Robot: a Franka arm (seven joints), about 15 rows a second.
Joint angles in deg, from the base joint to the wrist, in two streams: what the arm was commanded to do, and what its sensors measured. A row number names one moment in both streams.
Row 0, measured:
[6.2 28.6 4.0 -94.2 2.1 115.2 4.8]
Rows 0 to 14, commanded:
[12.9 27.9 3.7 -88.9 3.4 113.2 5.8]
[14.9 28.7 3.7 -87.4 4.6 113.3 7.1]
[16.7 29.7 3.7 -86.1 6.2 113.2 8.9]
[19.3 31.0 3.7 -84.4 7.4 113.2 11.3]
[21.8 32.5 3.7 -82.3 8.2 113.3 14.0]
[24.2 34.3 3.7 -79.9 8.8 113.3 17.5]
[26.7 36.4 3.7 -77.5 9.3 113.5 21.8]
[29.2 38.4 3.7 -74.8 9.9 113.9 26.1]
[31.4 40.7 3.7 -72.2 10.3 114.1 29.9]
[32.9 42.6 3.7 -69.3 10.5 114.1 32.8]
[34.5 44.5 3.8 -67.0 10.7 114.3 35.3]
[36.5 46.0 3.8 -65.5 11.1 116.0 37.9]
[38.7 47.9 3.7 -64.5 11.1 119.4 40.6]
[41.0 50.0 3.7 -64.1 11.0 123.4 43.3]
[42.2 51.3 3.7 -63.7 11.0 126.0 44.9]
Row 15, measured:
[39.3 46.7 4.3 -67.8 10.1 122.3 40.9]
